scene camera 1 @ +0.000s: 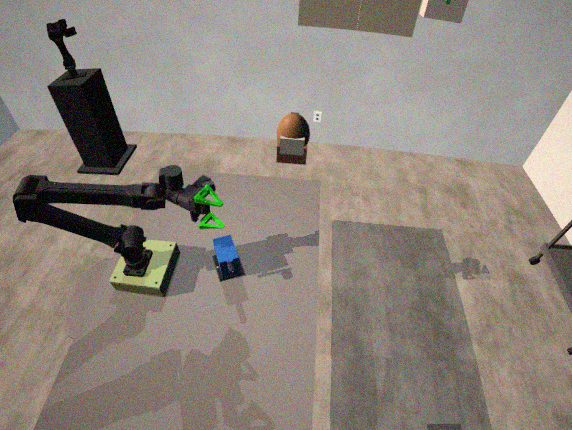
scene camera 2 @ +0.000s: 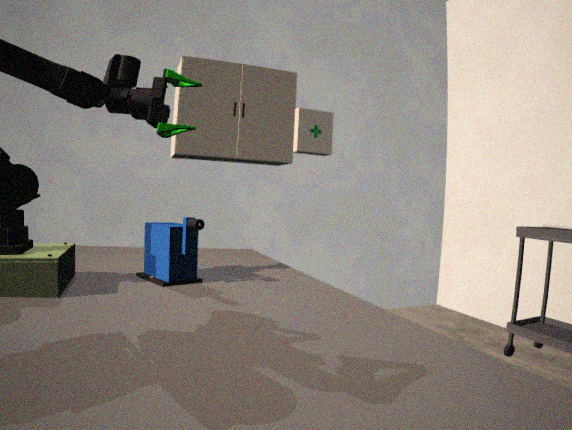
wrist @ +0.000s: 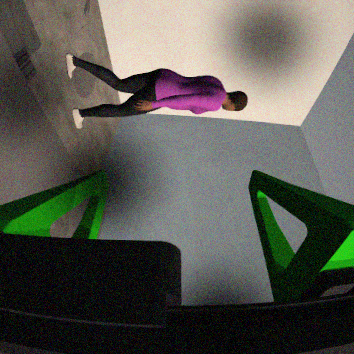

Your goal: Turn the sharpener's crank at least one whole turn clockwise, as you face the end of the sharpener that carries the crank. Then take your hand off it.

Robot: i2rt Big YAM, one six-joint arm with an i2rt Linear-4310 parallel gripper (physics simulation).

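Places are measured from the arm's base along level axes (x down, y left, z ahead), in millimetres.
Pixels of known places: gripper, fingertip midpoint: (scene camera 1: 222,216) (scene camera 2: 198,106) (wrist: 178,177); arm's base, origin of the base link: (scene camera 1: 138,263) (scene camera 2: 6,250).
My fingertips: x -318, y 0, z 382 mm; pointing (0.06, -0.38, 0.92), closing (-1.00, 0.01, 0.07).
Ahead of a thing's pixels: the offset from my fingertips to its top centre. "spot": to the spot under its first point.
The blue sharpener @(spot: dx +260, dy +68, dz -31 mm) (scene camera 1: 226,248) (scene camera 2: 157,252) stands upright on its dark base in both scene views, to the right of the arm's mount. Its crank @(dx +240, dy +3, dz -5 mm) (scene camera 2: 184,236) is on the end facing scene camera 2; the arm points up there, with the dark knob @(dx +241, dy -20, dz +5 mm) (scene camera 2: 198,224) at its top. My gripper (scene camera 1: 222,215) (scene camera 2: 198,106) (wrist: 178,177) is open and empty, with green fingers wide apart. It is high above the sharpener and apart from it. The sharpener does not show in the wrist view.
The arm stands on a yellow-green block (scene camera 1: 160,255) (scene camera 2: 30,275). A wall cabinet (scene camera 2: 210,110) and a first-aid box (scene camera 2: 315,142) hang on the far wall. A cart (scene camera 2: 520,280) stands at the right. A person in purple (wrist: 190,92) shows in the wrist view. A dark pedestal (scene camera 1: 90,117) stands behind.
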